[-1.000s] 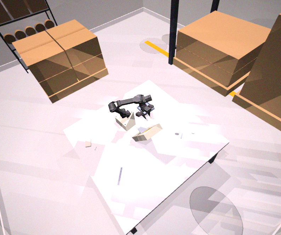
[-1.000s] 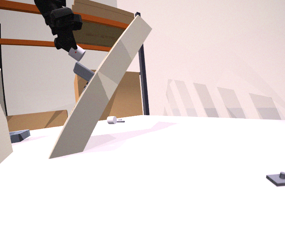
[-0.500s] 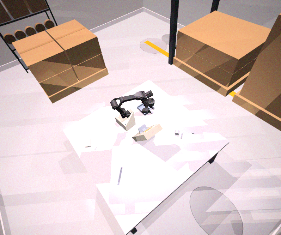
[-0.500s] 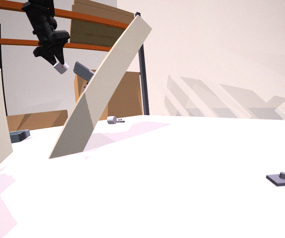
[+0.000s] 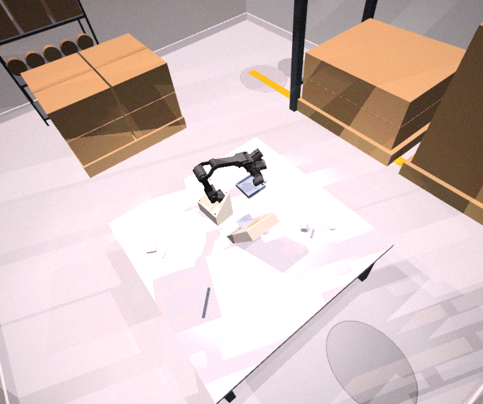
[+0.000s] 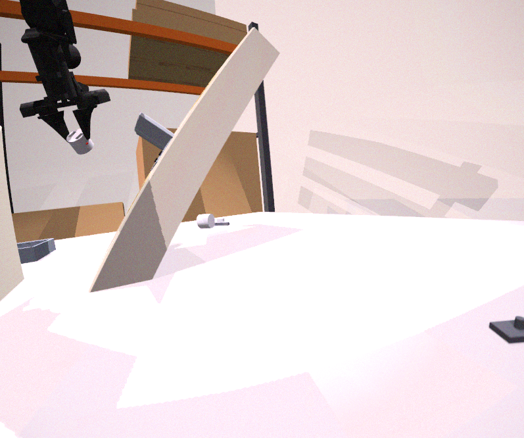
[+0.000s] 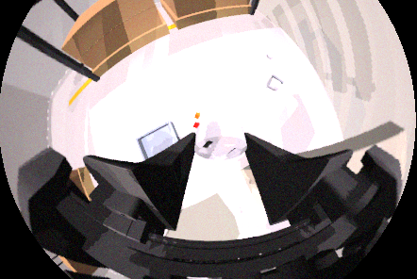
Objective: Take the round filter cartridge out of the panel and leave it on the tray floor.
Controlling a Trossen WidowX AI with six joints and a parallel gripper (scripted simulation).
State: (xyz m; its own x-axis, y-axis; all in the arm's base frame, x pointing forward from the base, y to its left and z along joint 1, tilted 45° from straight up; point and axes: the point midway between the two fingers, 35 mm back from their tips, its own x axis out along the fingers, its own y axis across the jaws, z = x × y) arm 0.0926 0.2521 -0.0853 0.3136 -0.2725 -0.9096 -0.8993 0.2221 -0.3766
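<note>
My gripper tip is 18 cm past the tray, 2 cm to the right of it and 25 cm above it. The rest, counted from my gripper tip: small disc 42 cm ahead, 21 cm to the left, 25 cm below; then filter cartridge right at my gripper tip.
</note>
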